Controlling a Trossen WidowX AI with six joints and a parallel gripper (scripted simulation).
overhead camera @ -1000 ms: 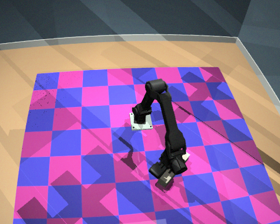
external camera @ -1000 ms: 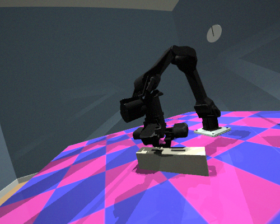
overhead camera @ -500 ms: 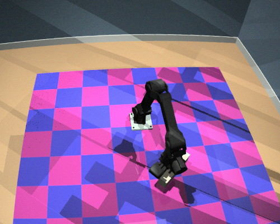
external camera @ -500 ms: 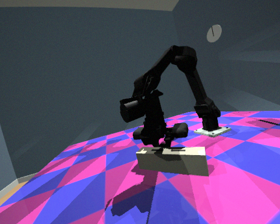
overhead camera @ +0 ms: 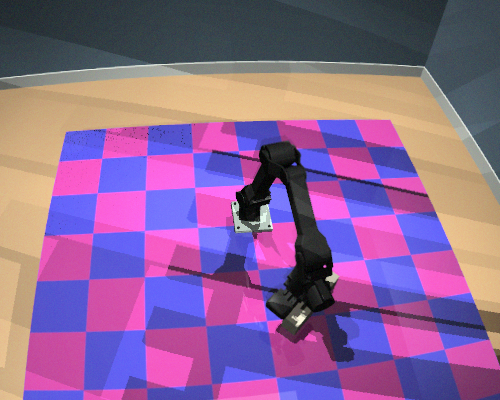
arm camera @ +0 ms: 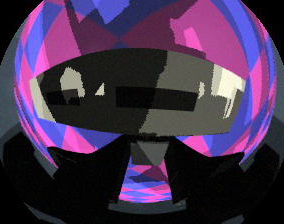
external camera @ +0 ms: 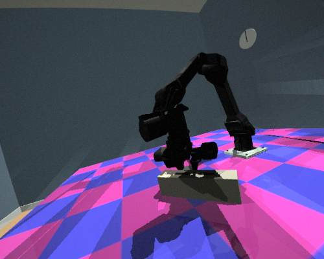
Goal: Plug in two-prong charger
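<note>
Now: gripper tip 10 mm short of the black two-prong charger, 20 mm to the right of it and 10 mm below it.
</note>
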